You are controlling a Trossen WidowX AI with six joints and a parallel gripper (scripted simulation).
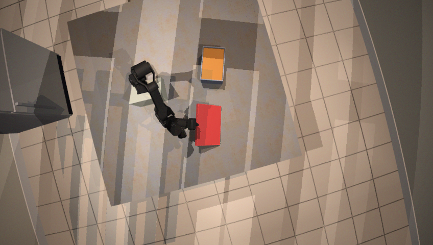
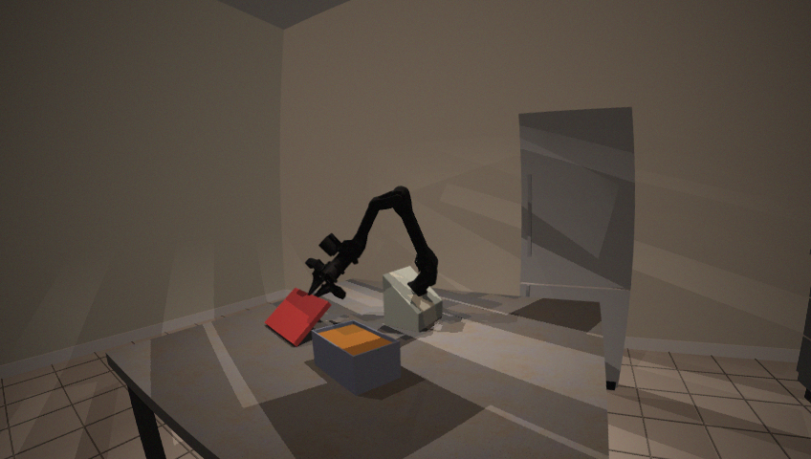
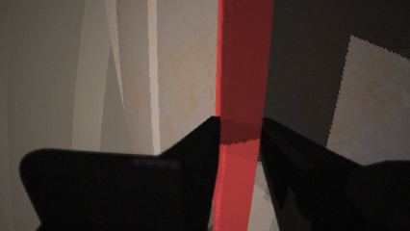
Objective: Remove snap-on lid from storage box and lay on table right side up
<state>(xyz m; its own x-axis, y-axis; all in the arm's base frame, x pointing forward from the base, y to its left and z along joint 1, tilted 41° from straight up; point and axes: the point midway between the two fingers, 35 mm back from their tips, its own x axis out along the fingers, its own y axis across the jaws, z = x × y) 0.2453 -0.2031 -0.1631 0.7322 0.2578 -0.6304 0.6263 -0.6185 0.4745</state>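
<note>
Now: the lid 6 cm ahead of my gripper tip, 2 cm to the right of it and 5 cm below it. Also, from my gripper tip: blue-grey storage box 16 cm ahead, 34 cm to the left, 6 cm below.
</note>
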